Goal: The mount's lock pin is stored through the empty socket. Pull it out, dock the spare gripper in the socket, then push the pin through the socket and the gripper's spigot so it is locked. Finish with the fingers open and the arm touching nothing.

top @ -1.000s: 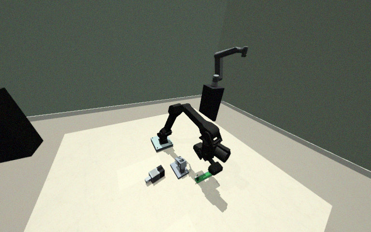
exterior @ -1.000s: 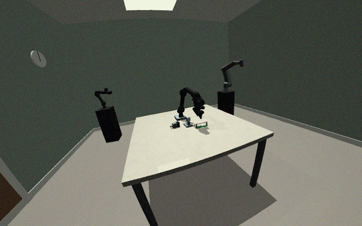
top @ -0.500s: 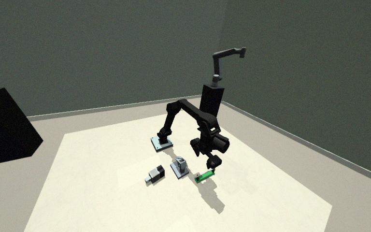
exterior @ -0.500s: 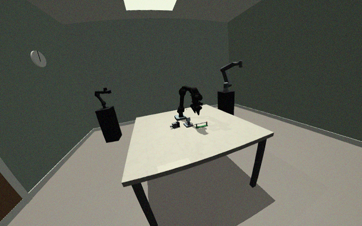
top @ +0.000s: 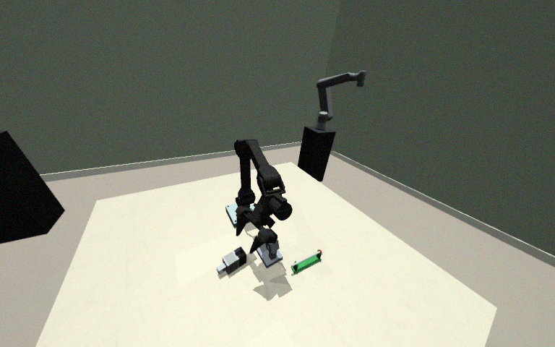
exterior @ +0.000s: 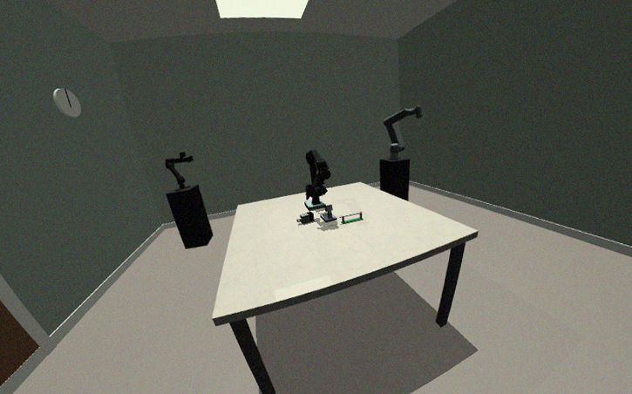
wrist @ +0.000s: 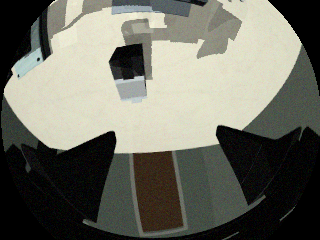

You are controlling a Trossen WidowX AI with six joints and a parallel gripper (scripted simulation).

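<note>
Now: gripper tip 30 mm past the spare gripper, 40 mm to the left of it and 120 mm above it. The rest, counted from my gripper tip: green cradle: 80 mm ahead, 250 mm to the left, 130 mm below; then mount: 20 mm behind, 120 mm to the left, 100 mm below.
</note>
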